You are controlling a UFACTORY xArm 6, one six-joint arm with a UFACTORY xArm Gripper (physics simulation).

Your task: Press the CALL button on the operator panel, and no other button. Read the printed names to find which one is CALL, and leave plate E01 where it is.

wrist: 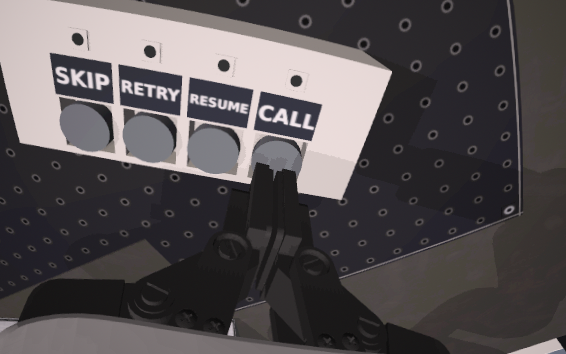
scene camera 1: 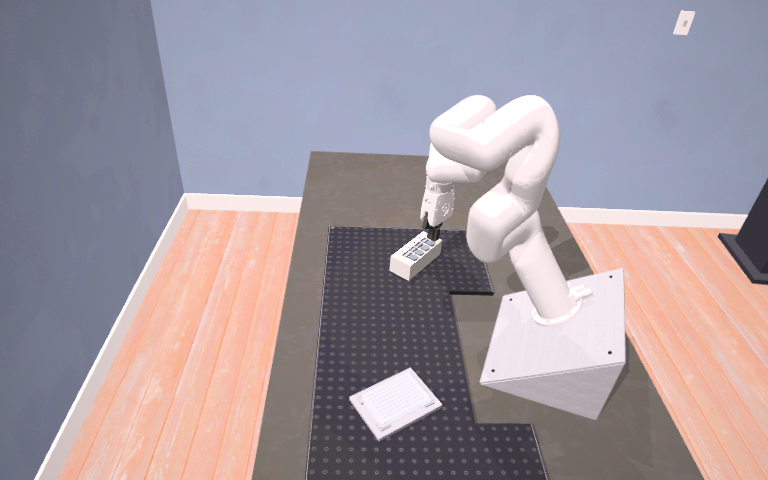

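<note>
The white operator panel has a row of grey round buttons, labelled from left to right SKIP, RETRY, RESUME and CALL in the wrist view. The CALL button is at the right end, under its dark CALL label. My gripper is shut and empty. Its tips overlap the lower part of the CALL button in the wrist view and hide that part; whether they touch it I cannot tell. Plate E01, a white well plate, lies near the front of the dark mat.
The panel stands on the dark dotted mat near its back edge. The arm's pale base block stands to the right of the mat on the grey-brown table. The other buttons, SKIP, RETRY and RESUME, are left of the fingers in the wrist view.
</note>
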